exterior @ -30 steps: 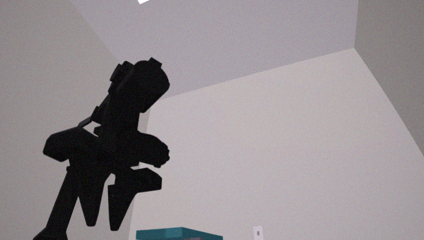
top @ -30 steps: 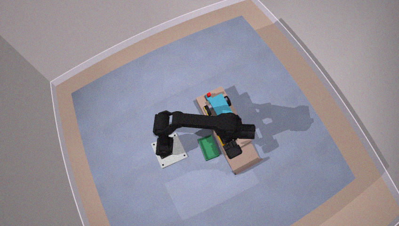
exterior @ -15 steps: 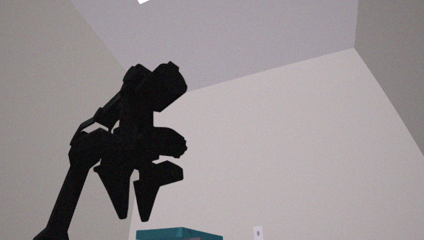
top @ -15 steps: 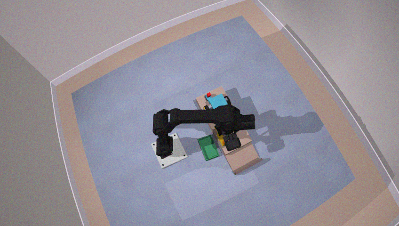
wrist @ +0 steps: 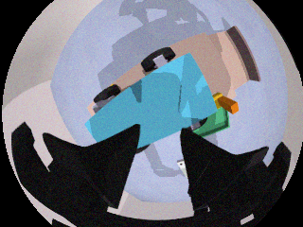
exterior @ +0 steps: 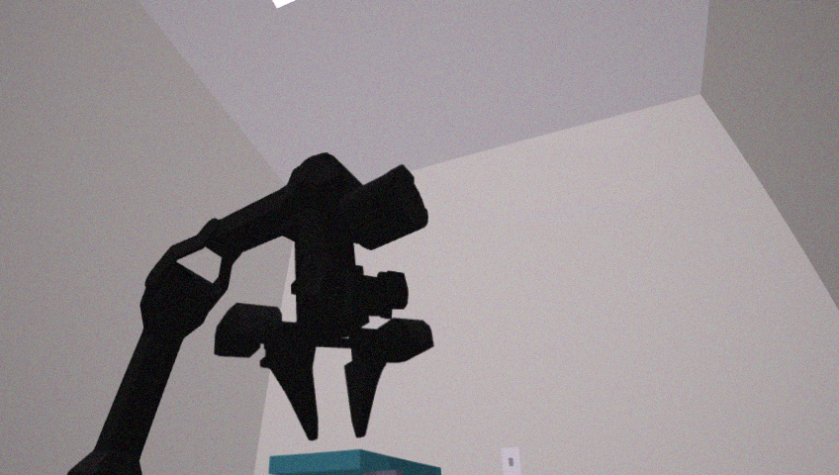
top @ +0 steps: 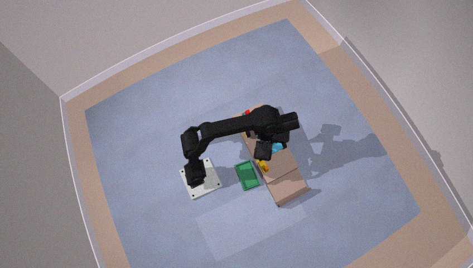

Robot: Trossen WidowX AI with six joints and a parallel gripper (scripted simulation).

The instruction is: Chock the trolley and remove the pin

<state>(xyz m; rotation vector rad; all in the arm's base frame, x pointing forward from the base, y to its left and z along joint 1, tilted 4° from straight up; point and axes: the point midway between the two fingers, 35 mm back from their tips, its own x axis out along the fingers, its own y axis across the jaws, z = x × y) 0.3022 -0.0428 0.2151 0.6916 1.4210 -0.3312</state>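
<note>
The red-headed stop pin lies 15 cm to the left of my gripper tip and 4 cm below it. The rest, counted from my gripper tip: cyan trolley 2 cm ahead, 3 cm to the left, 6 cm below; ramp 2 cm ahead, 3 cm to the left, 13 cm below; green tray 11 cm behind, 5 cm to the right, 18 cm below.
</note>
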